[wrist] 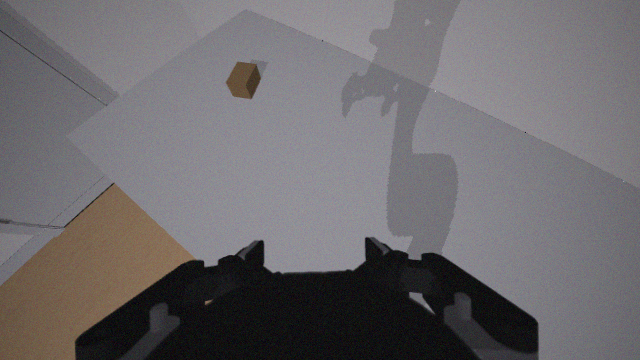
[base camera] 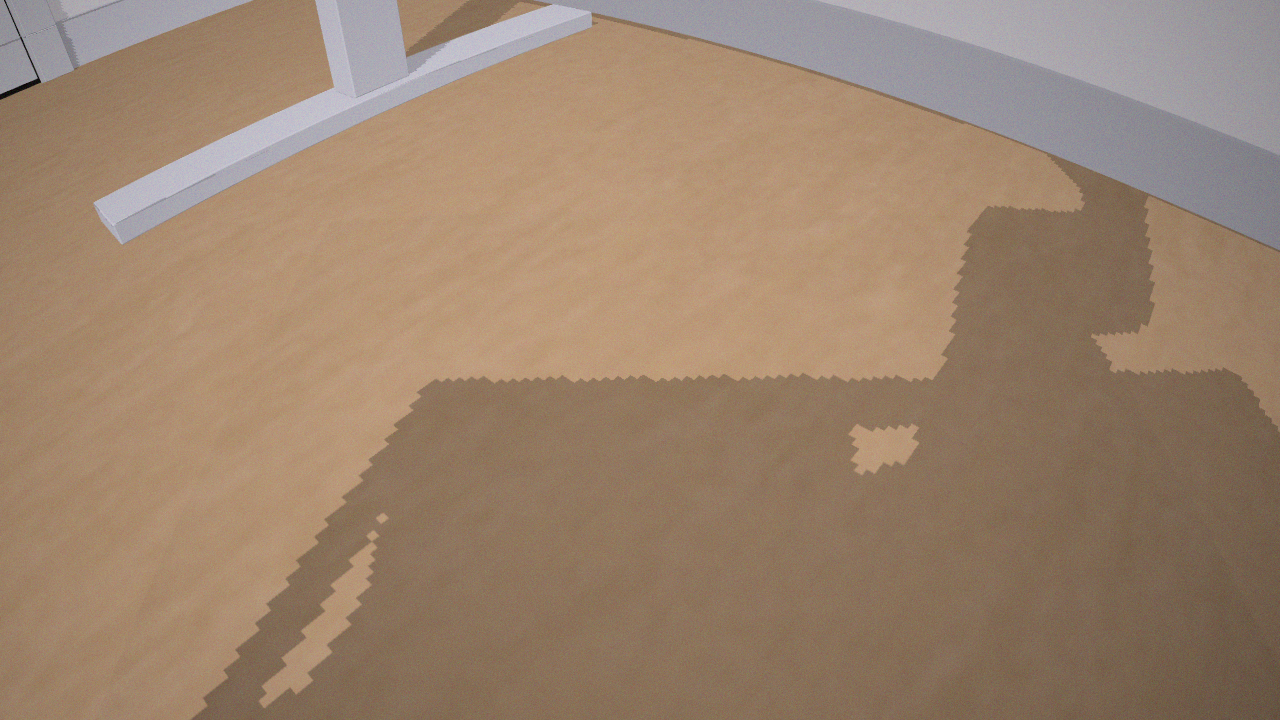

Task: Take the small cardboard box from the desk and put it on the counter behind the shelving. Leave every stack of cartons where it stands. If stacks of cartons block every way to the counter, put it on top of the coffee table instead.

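Frame: origin at the arm's base, x left, y ahead, z down, level; millimetres.
Seen in the pictures: gripper, fingertip midpoint: (wrist: 314, 250).
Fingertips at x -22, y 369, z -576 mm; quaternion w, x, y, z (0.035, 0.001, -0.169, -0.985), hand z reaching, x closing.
Observation:
Pixels of each thing's top centre, then the offset from my fingertips to it. "pt": a spot on its surface instead. Level surfaces: height alone.
- small brown cardboard box, middle of its top: (wrist: 241, 72) dx +176, dy +499, dz +202 mm
- pale grey desk top, its level: dz +252 mm
- white desk leg with its long foot, surface spot: (base camera: 358, 111) pt dx +350, dy +513, dz +957 mm
- Tan floor, its level: dz +972 mm
The small brown cardboard box (wrist: 243, 80) stands on the pale grey desk top (wrist: 280, 165) near its far left corner in the wrist view. My gripper (wrist: 314, 250) is open and empty, with its fingers wide apart at the bottom of the wrist view, above the desk. The box is up and to the left of the fingers, well apart from them. In the base camera view a white desk leg with its long foot (base camera: 358, 111) stands on the floor at the upper left. The counter, the shelving, the carton stacks and the coffee table do not show in either view.
A wall with a grey baseboard (base camera: 939, 80) runs along the upper right of the base camera view. Tan floor (base camera: 626, 223) (wrist: 115, 240) shows in both views. A pale panelled surface (wrist: 40, 120) is left of the desk. Shadows of the robot fall on the floor and desk.

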